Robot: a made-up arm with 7 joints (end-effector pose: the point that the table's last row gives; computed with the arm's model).
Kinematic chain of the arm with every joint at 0, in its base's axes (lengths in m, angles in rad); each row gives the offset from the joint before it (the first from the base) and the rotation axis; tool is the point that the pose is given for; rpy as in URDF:
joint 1: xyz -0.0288 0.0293 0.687 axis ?
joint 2: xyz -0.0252 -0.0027 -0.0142 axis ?
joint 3: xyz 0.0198 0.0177 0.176 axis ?
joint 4: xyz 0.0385 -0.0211 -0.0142 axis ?
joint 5: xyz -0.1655 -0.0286 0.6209 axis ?
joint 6: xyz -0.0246 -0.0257 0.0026 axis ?
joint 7: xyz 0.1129 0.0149 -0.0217 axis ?
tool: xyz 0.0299 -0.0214 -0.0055 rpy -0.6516 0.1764 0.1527
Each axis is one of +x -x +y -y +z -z.
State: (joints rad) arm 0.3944 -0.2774 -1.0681 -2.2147 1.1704 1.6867 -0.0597
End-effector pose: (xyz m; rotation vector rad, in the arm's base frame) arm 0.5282 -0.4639 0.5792 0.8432 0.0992 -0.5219
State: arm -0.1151 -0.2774 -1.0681 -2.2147 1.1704 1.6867 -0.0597
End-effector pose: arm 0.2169 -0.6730 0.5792 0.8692 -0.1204 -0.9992
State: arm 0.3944 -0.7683 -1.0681 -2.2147 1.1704 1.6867 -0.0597
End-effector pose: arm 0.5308 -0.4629 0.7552 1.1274 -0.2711 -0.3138
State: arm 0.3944 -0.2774 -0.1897 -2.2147 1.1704 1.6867 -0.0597
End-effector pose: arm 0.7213 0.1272 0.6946 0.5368 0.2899 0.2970
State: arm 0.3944 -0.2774 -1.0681 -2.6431 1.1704 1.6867 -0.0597
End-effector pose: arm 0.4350 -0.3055 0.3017 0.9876 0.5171 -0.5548
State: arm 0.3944 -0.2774 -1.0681 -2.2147 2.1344 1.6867 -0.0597
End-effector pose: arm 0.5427 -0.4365 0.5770 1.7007 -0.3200 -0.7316
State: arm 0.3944 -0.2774 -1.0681 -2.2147 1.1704 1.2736 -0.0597
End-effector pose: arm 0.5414 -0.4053 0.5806 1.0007 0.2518 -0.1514
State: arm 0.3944 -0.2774 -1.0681 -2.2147 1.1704 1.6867 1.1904
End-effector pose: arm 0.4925 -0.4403 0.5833 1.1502 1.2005 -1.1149
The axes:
joint 1: +z
joint 2: +y
joint 3: +z
joint 4: -y
joint 5: +z
joint 6: -y
joint 7: -z

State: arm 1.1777 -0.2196 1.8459 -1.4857 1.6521 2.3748 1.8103
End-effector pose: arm -0.7819 0.1603 0.9960 -1.0095 1.4287 1.0490
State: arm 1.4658 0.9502 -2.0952 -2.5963 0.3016 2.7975 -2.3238
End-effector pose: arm 0.4278 -0.4759 0.7979 -1.4861 0.3218 1.7863
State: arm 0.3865 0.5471 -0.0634 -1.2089 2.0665 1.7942 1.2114
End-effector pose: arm 0.7810 0.2788 0.7612 1.2116 1.4576 -0.2255
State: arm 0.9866 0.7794 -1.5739 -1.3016 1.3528 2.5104 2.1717
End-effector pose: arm 0.6488 -0.1204 1.1025 1.3124 0.2375 -1.9062
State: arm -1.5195 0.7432 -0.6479 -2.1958 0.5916 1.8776 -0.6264
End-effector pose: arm -0.5342 -0.3187 0.1744 0.5774 0.7055 -1.4697
